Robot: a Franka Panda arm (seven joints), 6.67 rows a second.
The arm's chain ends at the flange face. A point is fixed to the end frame.
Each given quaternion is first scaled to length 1.
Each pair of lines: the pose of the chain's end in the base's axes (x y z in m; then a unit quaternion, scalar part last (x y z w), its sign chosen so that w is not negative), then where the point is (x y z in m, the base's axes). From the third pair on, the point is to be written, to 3 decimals.
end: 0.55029, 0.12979, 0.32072, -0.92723, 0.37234, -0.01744, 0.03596
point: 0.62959 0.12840 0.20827
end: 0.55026, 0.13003, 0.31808, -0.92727, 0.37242, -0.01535, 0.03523
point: 0.62906 0.12867 0.20528
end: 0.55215, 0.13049, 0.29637, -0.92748, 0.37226, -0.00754, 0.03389
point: 0.629 0.130 0.182
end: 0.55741, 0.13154, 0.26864, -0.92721, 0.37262, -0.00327, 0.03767
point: 0.634 0.132 0.154
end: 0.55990, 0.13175, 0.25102, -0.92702, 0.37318, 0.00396, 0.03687
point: 0.635 0.132 0.136
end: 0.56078, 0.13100, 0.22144, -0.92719, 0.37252, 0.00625, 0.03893
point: 0.635 0.132 0.106
